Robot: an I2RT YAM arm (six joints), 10 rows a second.
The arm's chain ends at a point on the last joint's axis. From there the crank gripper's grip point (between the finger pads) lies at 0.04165 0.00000 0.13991 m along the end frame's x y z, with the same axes.
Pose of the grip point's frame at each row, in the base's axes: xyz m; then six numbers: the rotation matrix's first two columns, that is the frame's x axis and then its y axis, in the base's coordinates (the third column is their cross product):
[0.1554 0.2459 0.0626 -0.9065 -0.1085 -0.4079 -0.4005 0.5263 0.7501]
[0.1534 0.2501 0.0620 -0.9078 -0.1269 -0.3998 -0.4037 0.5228 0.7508]
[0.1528 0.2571 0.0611 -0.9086 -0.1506 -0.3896 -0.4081 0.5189 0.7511]
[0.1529 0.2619 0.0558 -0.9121 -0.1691 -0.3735 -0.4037 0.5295 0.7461]
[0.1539 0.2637 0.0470 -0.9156 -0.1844 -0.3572 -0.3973 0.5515 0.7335]
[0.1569 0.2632 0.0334 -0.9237 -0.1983 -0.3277 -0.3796 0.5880 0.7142]
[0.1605 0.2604 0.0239 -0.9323 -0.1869 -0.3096 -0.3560 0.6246 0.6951]
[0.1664 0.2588 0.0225 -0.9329 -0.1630 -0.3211 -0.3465 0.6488 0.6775]
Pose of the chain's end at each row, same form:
[0.1745 0.1324 0.1524 -0.9065 -0.1085 -0.4079 -0.4005 0.5263 0.7501]
[0.1753 0.1374 0.1522 -0.9078 -0.1269 -0.3998 -0.4037 0.5228 0.7508]
[0.1782 0.1456 0.1519 -0.9086 -0.1506 -0.3896 -0.4081 0.5189 0.7511]
[0.1809 0.1526 0.1485 -0.9121 -0.1691 -0.3735 -0.4037 0.5295 0.7461]
[0.1834 0.1576 0.1428 -0.9156 -0.1844 -0.3572 -0.3973 0.5515 0.7335]
[0.1882 0.1618 0.1336 -0.9237 -0.1983 -0.3277 -0.3796 0.5880 0.7142]
[0.1905 0.1621 0.1276 -0.9323 -0.1869 -0.3096 -0.3560 0.6246 0.6951]
[0.1916 0.1616 0.1285 -0.9329 -0.1630 -0.3211 -0.3465 0.6488 0.6775]

